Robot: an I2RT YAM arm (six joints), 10 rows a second.
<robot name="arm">
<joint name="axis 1" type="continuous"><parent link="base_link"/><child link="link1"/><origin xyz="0 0 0.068"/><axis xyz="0 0 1"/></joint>
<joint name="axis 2" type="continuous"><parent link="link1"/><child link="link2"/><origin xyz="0.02 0.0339 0.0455"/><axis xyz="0 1 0"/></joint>
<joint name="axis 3" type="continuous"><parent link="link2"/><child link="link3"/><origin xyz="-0.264 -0.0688 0"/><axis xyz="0 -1 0"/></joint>
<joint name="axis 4" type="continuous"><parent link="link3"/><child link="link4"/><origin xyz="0.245 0.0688 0.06"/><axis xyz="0 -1 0"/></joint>
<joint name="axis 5" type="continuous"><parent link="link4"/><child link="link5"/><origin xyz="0.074 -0.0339 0.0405"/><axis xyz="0 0 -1"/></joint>
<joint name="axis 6" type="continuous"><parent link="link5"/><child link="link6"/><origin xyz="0.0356 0 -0.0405"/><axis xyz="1 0 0"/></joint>
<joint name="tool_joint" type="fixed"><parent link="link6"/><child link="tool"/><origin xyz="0 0 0" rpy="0 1.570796 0"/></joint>
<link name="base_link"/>
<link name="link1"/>
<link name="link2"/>
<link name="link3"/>
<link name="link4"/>
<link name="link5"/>
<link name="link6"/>
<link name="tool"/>
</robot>
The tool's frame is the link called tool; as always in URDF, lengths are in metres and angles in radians. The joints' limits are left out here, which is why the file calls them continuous.
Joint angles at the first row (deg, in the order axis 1, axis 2, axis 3, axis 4, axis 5, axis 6):
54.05, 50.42, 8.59, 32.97, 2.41, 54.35
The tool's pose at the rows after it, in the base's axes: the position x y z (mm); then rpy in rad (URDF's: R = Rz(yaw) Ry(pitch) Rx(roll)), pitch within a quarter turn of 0, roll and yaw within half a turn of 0:
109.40 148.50 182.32 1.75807 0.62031 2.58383
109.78 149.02 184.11 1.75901 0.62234 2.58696
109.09 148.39 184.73 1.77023 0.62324 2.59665
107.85 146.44 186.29 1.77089 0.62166 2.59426
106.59 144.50 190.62 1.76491 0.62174 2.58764
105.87 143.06 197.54 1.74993 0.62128 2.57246
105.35 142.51 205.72 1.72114 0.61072 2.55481
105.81 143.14 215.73 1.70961 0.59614 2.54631
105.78 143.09 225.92 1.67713 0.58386 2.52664
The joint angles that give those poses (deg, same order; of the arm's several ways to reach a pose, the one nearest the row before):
54.06, 51.13, 8.93, 33.48, 2.28, 54.33
54.03, 50.97, 9.37, 32.85, 2.12, 54.18
54.06, 50.19, 9.58, 31.35, 1.99, 54.07
54.04, 48.67, 9.62, 29.74, 2.11, 54.18
54.04, 46.65, 10.11, 27.51, 2.28, 54.22
54.02, 44.70, 11.06, 25.30, 2.62, 54.35
54.05, 43.25, 12.14, 24.05, 2.62, 55.03
54.05, 42.36, 14.12, 21.67, 2.63, 55.89
54.06, 41.45, 15.65, 20.72, 2.65, 56.63

